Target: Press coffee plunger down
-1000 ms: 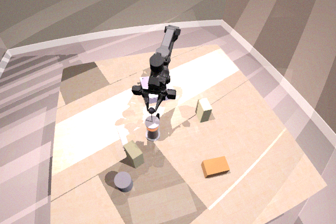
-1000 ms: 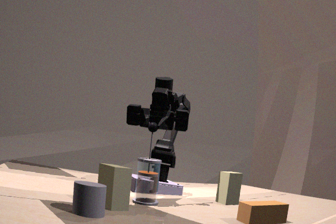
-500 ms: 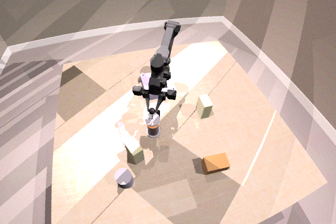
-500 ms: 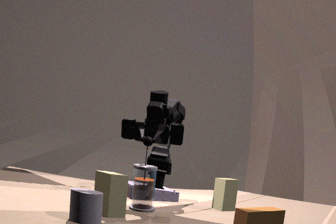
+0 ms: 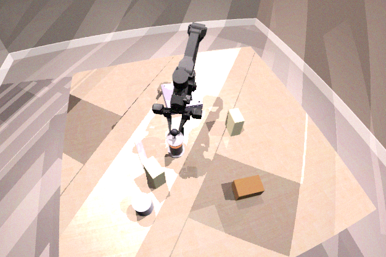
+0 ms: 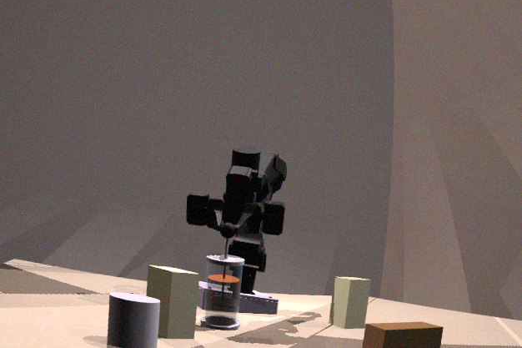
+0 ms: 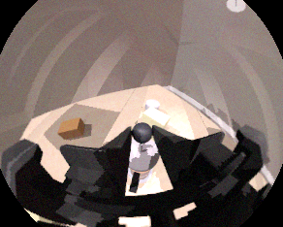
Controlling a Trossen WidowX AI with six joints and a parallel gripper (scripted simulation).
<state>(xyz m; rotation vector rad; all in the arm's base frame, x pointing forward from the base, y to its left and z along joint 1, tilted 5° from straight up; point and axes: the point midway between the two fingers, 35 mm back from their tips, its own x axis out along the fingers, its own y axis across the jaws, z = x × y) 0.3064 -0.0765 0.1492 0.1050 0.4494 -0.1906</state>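
The coffee press lies 4 cm behind my gripper tip, 1 cm to the left of it and 9 cm below it.
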